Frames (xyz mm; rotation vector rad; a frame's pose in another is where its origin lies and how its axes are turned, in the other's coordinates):
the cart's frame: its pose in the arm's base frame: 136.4 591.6 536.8 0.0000 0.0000 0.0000
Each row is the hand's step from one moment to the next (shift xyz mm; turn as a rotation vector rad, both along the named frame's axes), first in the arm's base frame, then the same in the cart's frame.
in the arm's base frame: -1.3 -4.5 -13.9 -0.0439 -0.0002 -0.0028
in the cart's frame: -1.3 -4.5 -13.9 -0.0439 -0.0002 -0.0028
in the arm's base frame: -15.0 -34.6 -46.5 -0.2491 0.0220 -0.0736
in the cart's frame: -15.0 -34.6 -46.5 -0.2491 0.0220 -0.0736
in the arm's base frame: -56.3 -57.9 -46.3 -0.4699 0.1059 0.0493
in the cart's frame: -56.3 -57.9 -46.3 -0.4699 0.1059 0.0493
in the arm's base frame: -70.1 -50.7 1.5 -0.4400 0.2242 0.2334
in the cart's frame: -70.1 -50.7 1.5 -0.4400 0.2242 0.2334
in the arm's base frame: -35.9 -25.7 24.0 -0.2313 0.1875 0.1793
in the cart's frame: -35.9 -25.7 24.0 -0.2313 0.1875 0.1793
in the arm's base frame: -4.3 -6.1 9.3 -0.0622 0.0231 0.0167
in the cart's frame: -4.3 -6.1 9.3 -0.0622 0.0231 0.0167
